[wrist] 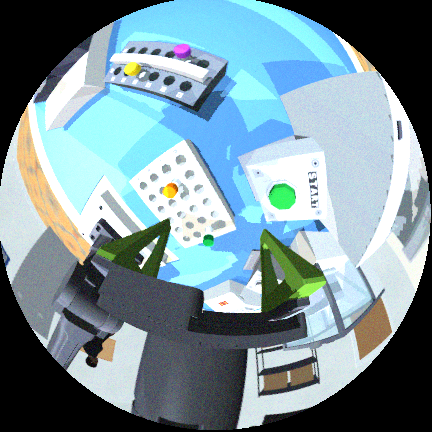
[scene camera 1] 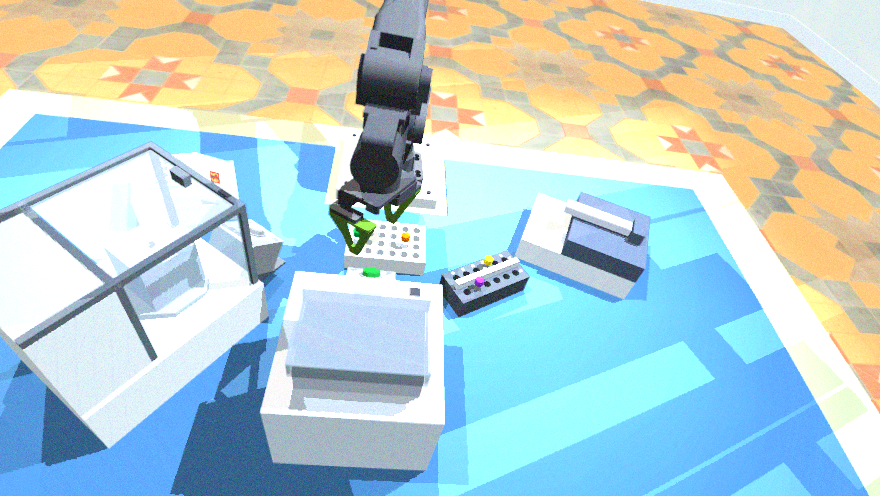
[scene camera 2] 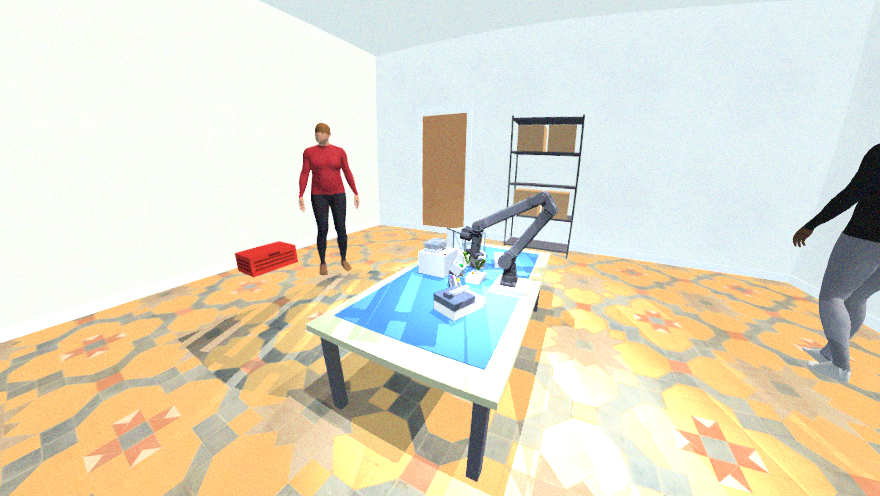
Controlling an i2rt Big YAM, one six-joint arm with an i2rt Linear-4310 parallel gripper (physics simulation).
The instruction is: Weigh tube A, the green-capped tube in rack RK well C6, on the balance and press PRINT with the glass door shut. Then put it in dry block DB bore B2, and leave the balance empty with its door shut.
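Seen in the pictures: gripper, fingertip midpoint: (wrist: 214, 228) (scene camera 1: 373, 237) (scene camera 2: 472, 267); arm's base, link origin: (scene camera 2: 508, 282).
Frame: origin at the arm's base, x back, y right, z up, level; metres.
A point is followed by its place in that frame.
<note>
The green-capped tube (scene camera 1: 357, 232) {x -0.206, y 0.057, z 0.032 m} (wrist: 208, 240) {x -0.203, y 0.053, z 0.032 m} stands at one corner of the white rack (scene camera 1: 394, 264) {x -0.238, y -0.004, z -0.003 m} (wrist: 209, 184) {x -0.237, y 0.003, z 0.007 m}. My gripper (scene camera 1: 374, 235) {x -0.225, y 0.033, z 0.043 m} (wrist: 214, 228) {x -0.225, y 0.033, z 0.043 m} is open and empty above that end of the rack; in the wrist view the green cap shows between the fingertips, nearer the left one. The glass-walled balance (scene camera 1: 184, 363) {x -0.431, y 0.257, z 0.019 m} stands at the left in scene camera 1; its door state is unclear, and no PRINT label is readable. A dark two-row block (scene camera 1: 462, 303) {x -0.322, y -0.102, z 0.011 m} (wrist: 200, 95) {x -0.280, y -0.081, z 0.009 m} with a white strip holds magenta-capped and yellow-capped tubes; its bore letters are unreadable.
An orange-capped tube (scene camera 1: 404, 237) {x -0.211, y -0.017, z 0.032 m} (wrist: 170, 190) {x -0.208, y -0.020, z 0.032 m} stands in the rack. A green START button (scene camera 1: 371, 272) {x -0.302, y 0.035, z 0.050 m} (wrist: 282, 196) {x -0.296, y 0.032, z 0.048 m} is on the white lidded machine (scene camera 1: 351, 440) {x -0.542, y 0.054, z 0.058 m} in front of the rack. A white-and-dark device (scene camera 1: 607, 261) {x -0.253, y -0.346, z 0.044 m} stands at the right, and a small grey box (scene camera 1: 264, 252) {x -0.256, y 0.189, z 0.032 m} beside the balance.
</note>
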